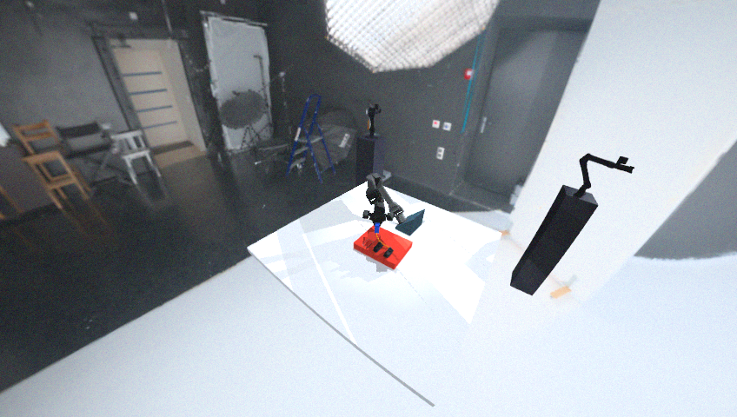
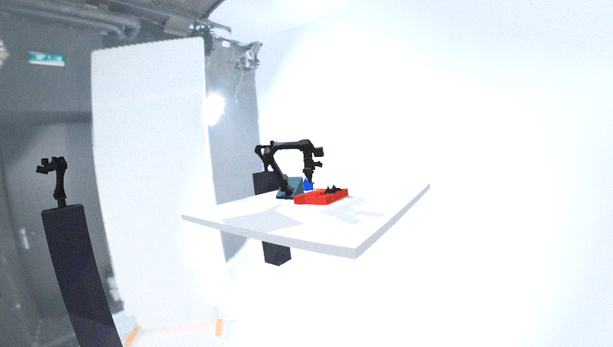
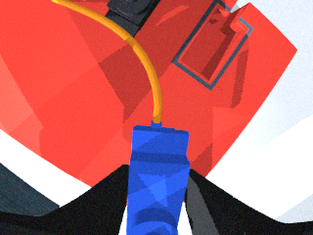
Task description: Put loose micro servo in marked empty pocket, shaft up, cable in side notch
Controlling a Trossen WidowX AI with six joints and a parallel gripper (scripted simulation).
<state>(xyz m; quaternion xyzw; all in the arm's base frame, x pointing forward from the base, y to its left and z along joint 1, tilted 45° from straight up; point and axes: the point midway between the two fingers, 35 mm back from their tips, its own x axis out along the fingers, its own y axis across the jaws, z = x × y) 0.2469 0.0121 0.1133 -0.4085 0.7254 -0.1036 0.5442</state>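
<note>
The red deck is 100 mm below my gripper tip, 70 mm to the left of it and 10 mm behind it.
</note>
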